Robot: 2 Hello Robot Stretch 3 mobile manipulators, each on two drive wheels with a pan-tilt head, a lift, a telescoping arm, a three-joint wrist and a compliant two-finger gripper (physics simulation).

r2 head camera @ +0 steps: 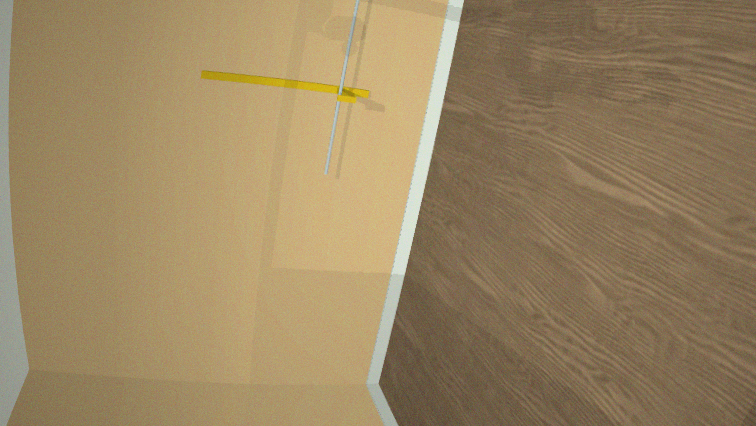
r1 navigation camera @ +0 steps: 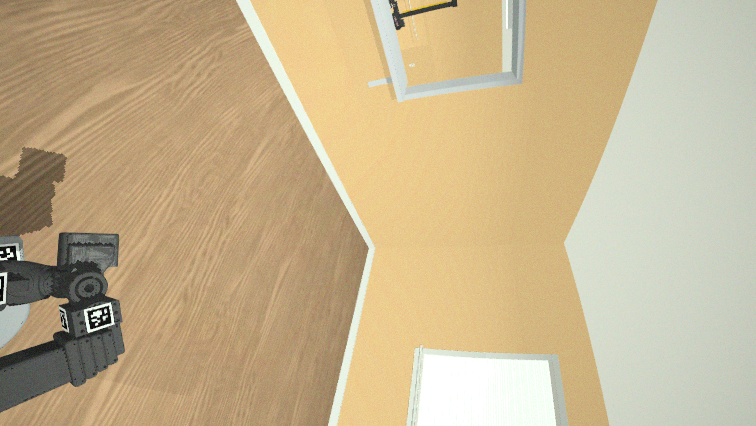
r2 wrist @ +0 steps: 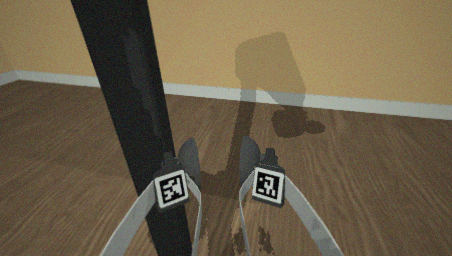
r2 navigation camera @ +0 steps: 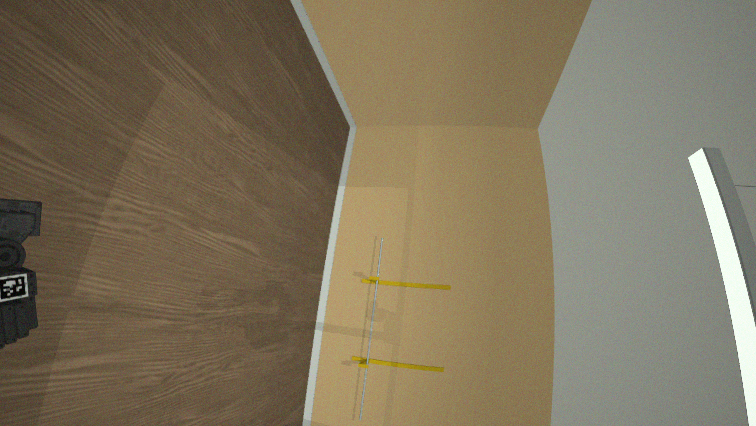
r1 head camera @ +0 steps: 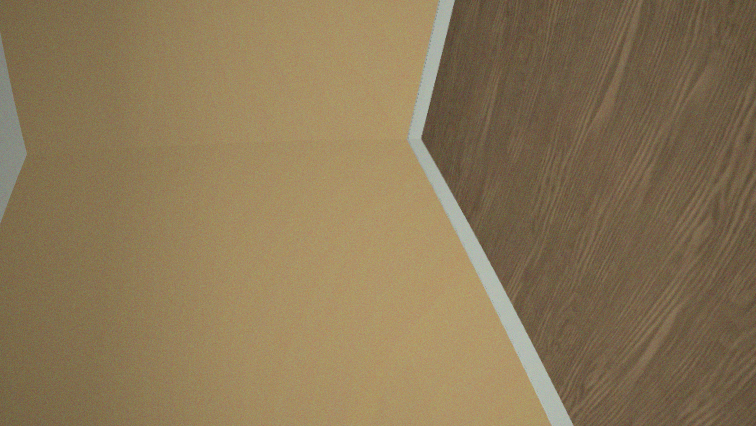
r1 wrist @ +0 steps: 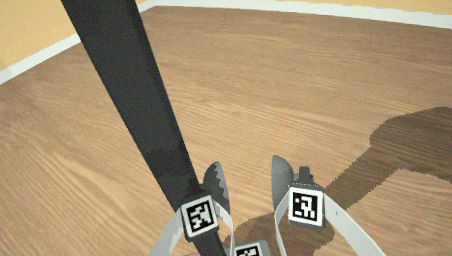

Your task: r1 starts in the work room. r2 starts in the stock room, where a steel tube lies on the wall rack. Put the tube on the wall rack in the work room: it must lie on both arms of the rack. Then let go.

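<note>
The steel tube (r2 head camera: 332, 137) (r2 navigation camera: 372, 322) lies across both yellow arms of the stock-room wall rack (r2 head camera: 264, 80) (r2 navigation camera: 417, 286), along the wall, with both ends reaching past the arms in the r2 navigation view. My r1 gripper (r1 wrist: 249, 182) is open, its fingertips apart over the wooden floor with nothing between them. My r2 gripper (r2 wrist: 219, 160) is open, its fingertips apart and empty, facing a wall; the tube does not show in the r2 wrist view. The work-room rack does not show in the r1 views.
In the r1 navigation view a grey-framed wall opening (r1 navigation camera: 454, 88) shows the other robot's black mast (r1 navigation camera: 428, 8) beyond it; a small ledge (r1 navigation camera: 378, 83) sticks out beside the frame. A white framed panel (r1 navigation camera: 486, 391) is farther along. A ceiling lamp (r2 navigation camera: 722, 238) hangs in the stock room.
</note>
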